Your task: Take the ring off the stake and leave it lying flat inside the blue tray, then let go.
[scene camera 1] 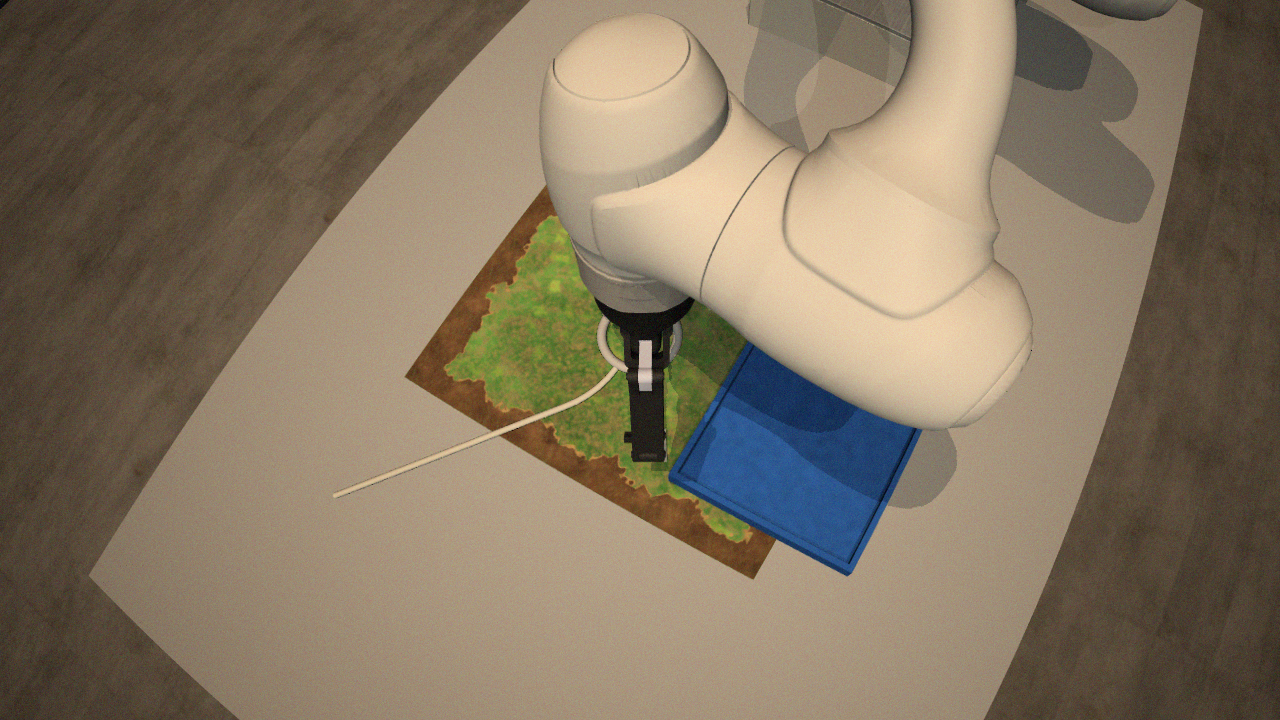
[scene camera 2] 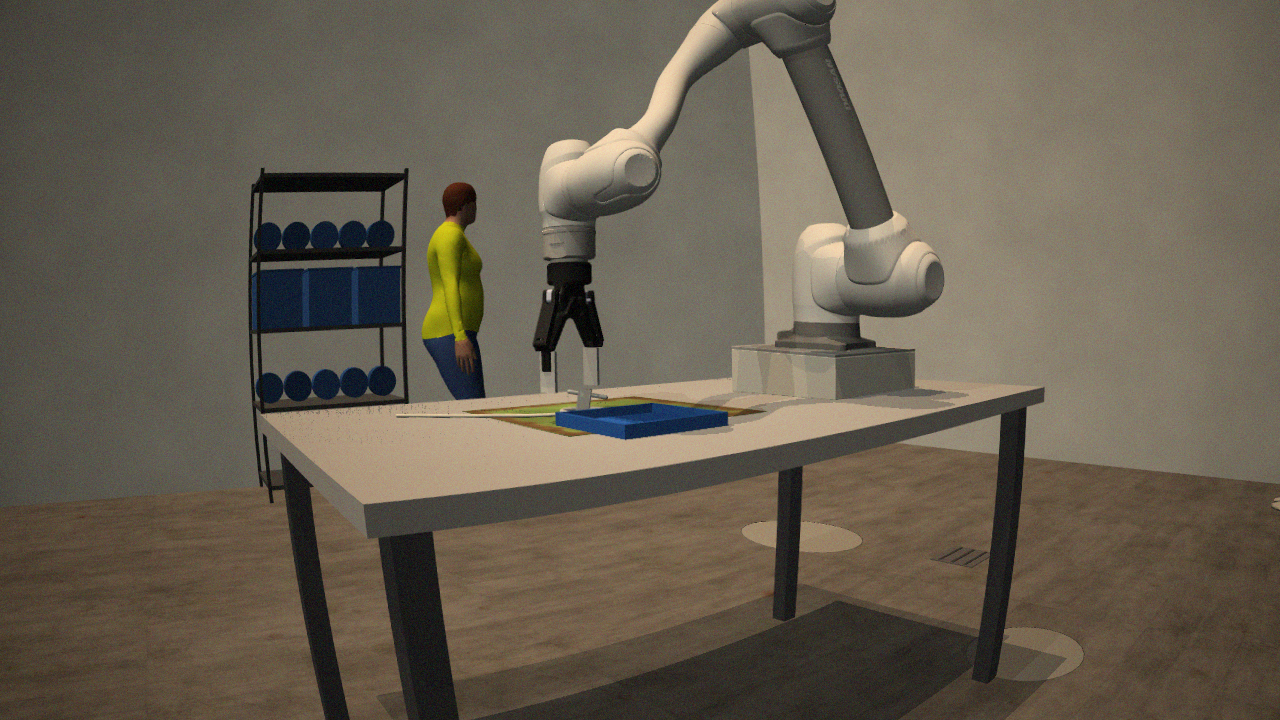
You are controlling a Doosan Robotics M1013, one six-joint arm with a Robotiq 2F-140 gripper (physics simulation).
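Pixels of known places: gripper, fingertip midpoint: (scene camera 2: 571, 388); arm's base, origin of the base link: (scene camera 2: 826, 347).
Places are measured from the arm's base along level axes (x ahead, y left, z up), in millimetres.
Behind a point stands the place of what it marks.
Note:
A pale ring (scene camera 1: 601, 338) @[x 608, y -191, z -85 mm] shows in scene camera 1 on both sides of my gripper's upper part, which hides its middle and the stake. In scene camera 2 the stake (scene camera 2: 584, 398) @[x 592, y -151, z -66 mm] is a light upright post with a small crossbar, behind the tray's left corner; the ring is too small to make out there. My gripper (scene camera 1: 648, 454) (scene camera 2: 570, 380) @[x 648, y -123, z -43 mm] points down, open and empty, its fingertips low above the table near the stake's top. The blue tray (scene camera 1: 769, 483) @[x 694, y 7, z -88 mm] (scene camera 2: 680, 425) @[x 660, y 124, z -84 mm] is open-topped, right of the gripper, and nothing shows in its visible part.
A thin pale cord (scene camera 1: 465, 443) @[x 752, y -278, z -89 mm] (scene camera 2: 483, 415) @[x 739, y -258, z -91 mm] runs left from beside the ring. A green and brown mat (scene camera 1: 510, 349) @[x 645, y -276, z -94 mm] (scene camera 2: 537, 422) @[x 716, y -134, z -94 mm] lies on the table (scene camera 1: 268, 402) @[x 789, y -511, z -95 mm] (scene camera 2: 447, 465) @[x 1042, y 85, z -95 mm]. A person (scene camera 2: 454, 295) and a shelf rack (scene camera 2: 405, 286) stand behind.

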